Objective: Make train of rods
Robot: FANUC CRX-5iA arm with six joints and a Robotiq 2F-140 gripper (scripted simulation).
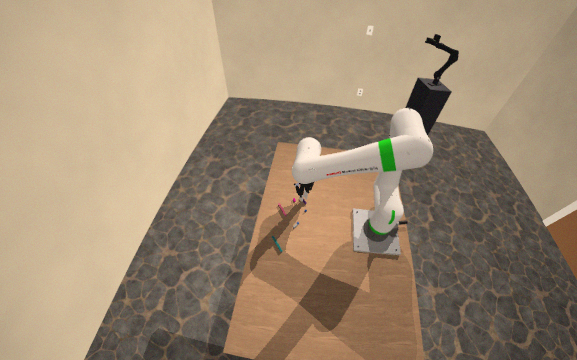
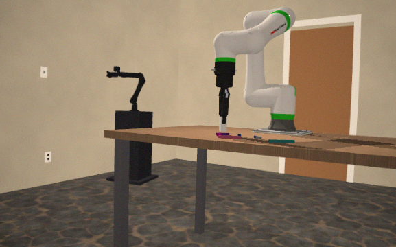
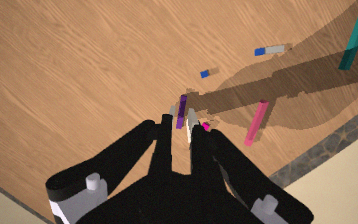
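Now: hand 50 mm above the purple rod. The rest, counted from my hand: grey rod (170 mm to the left, 60 mm ahead, 50 mm below); then pink rod (130 mm ahead, 60 mm to the left, 50 mm below); then magenta rod (50 mm below, 50 mm ahead).
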